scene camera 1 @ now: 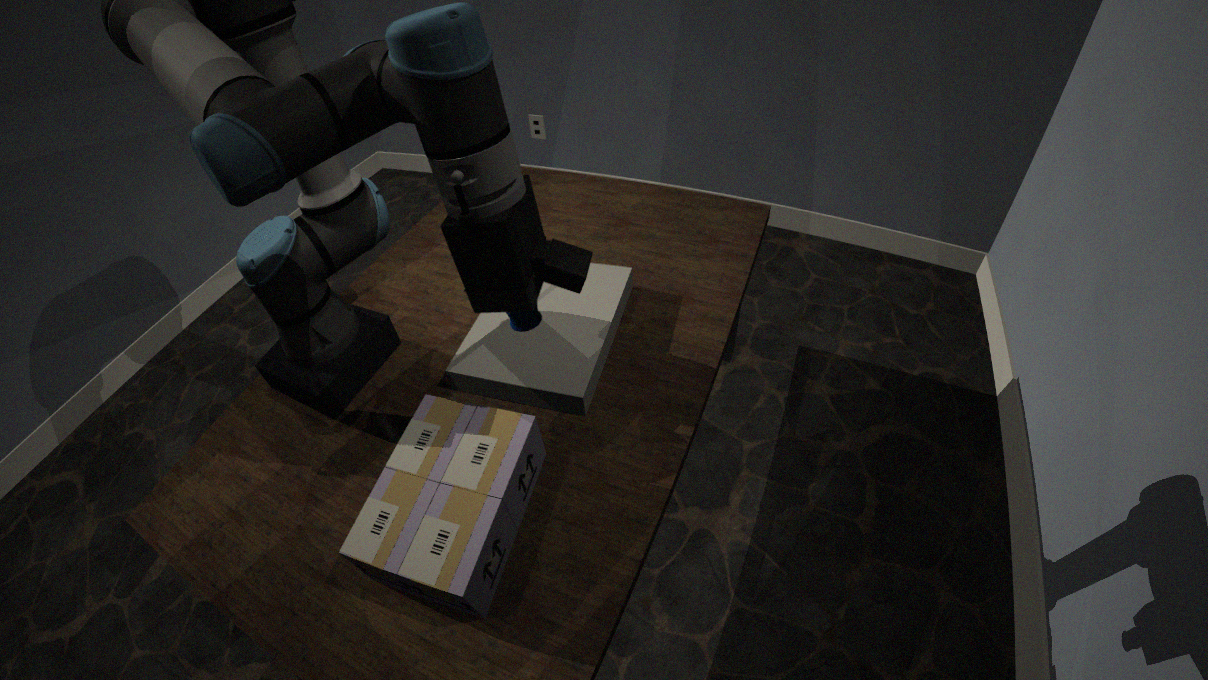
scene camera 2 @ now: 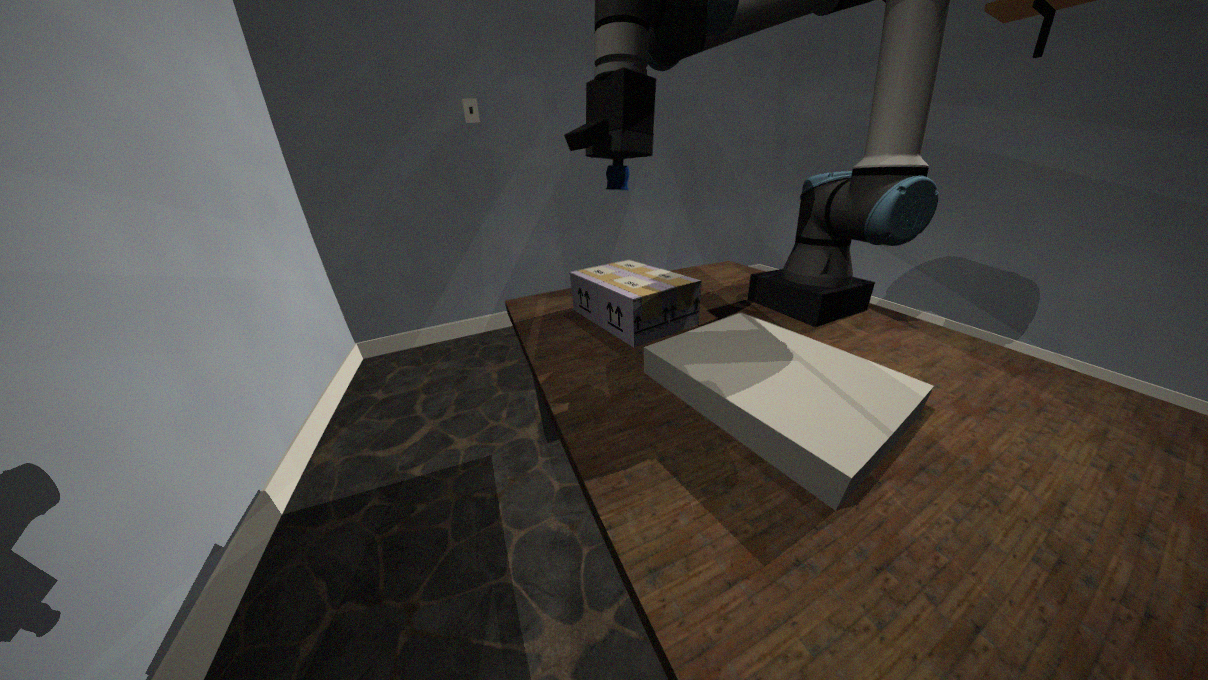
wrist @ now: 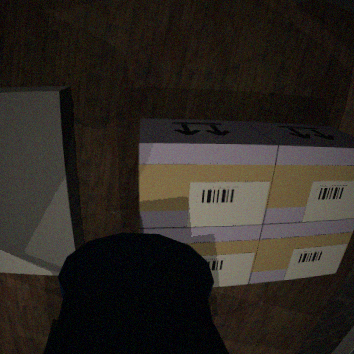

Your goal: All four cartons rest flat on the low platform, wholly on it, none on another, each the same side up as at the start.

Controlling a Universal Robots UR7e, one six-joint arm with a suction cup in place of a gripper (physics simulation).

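Seen in the pictures: hand, its tool point: [scene camera 1: 525,320] [scene camera 2: 617,189] [wrist: 136,291]; arm's base, origin of its link: [scene camera 1: 322,335] [scene camera 2: 815,278].
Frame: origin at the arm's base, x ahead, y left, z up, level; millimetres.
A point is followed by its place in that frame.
Note:
Four purple-and-tan cartons stand upright, labels up, in a two-by-two block on the table: back right [scene camera 1: 480,456] {z 30, x 415, y -191 mm} [scene camera 2: 632,283] {z 30, x 410, y -189 mm} [wrist: 229,202] {z 30, x 405, y -201 mm}, back left [scene camera 1: 416,440] {z 29, x 315, y -187 mm} [scene camera 2: 664,277] {z 29, x 331, y -178 mm}, front right [scene camera 1: 439,540] {z 30, x 406, y -315 mm} [scene camera 2: 599,273] {z 29, x 413, y -309 mm} [wrist: 330,195] {z 30, x 404, y -318 mm}, front left [scene camera 1: 378,522] {z 30, x 317, y -314 mm} [wrist: 312,257] {z 29, x 317, y -318 mm}, as scene camera 1 shows them. The low white platform [scene camera 1: 507,367] {z -21, x 375, y 3 mm} [scene camera 2: 819,388] {z -22, x 413, y 197 mm} [wrist: 30,150] {z -21, x 450, y 4 mm} lies behind the block, a narrow gap apart, and bears no carton. My suction gripper [scene camera 1: 525,323] [scene camera 2: 617,184] hangs high with nothing on its cup. In the wrist view its dark body [wrist: 136,280] {z 226, x 505, y -119 mm} partly hides the back left carton.
The arm's black base [scene camera 1: 325,359] {z 5, x 49, y -57 mm} [scene camera 2: 811,297] {z -10, x 114, y 44 mm} stands on the wooden table [scene camera 1: 295,506] {z -69, x 97, y -298 mm} [scene camera 2: 1056,506] {z -69, x 354, y 439 mm}, to the left of the platform in scene camera 1. The table's long edge runs along the other side of the cartons and platform. Walls stand beyond.

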